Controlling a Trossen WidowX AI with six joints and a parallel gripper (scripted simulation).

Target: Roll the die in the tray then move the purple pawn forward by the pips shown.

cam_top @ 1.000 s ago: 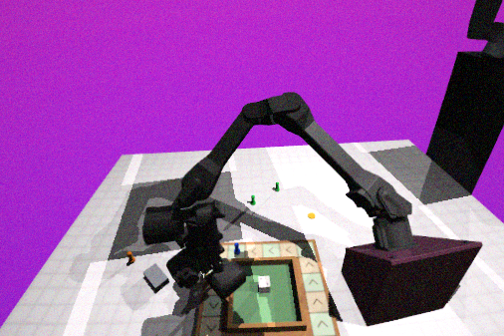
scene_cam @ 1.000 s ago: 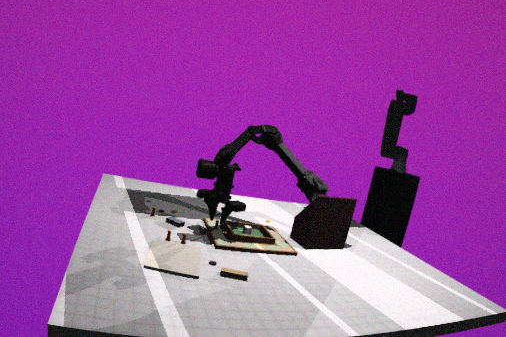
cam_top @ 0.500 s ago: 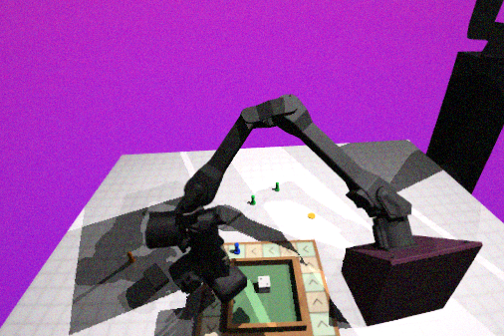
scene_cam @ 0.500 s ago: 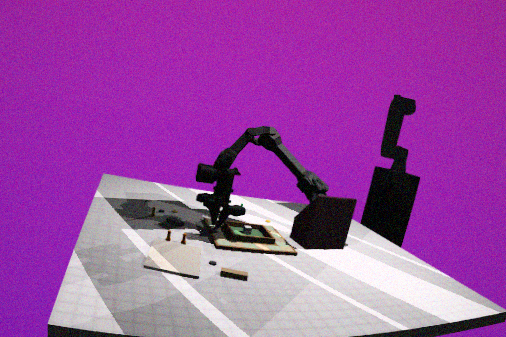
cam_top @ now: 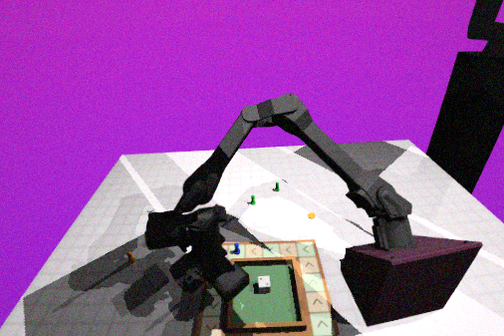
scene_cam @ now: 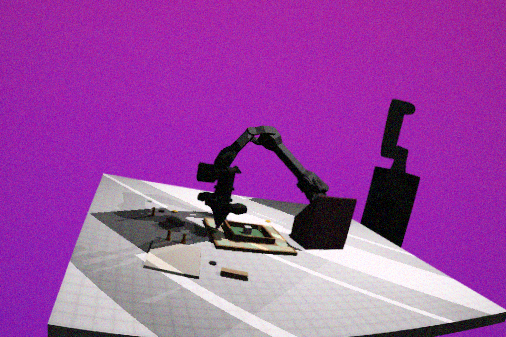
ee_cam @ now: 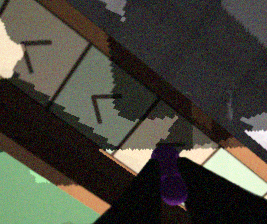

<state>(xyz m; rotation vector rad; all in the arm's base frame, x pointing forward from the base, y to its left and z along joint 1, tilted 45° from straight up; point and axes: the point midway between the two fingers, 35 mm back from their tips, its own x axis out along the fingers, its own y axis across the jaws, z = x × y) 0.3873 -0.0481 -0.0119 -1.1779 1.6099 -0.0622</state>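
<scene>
The blue pawn lies 5 cm behind my gripper tip and 9 cm to the right of it. Round my gripper tip: green tray (11 cm behind, 3 cm to the left, 2 cm below); die (11 cm behind, 1 cm to the left); purple pawn (1 cm above).
</scene>
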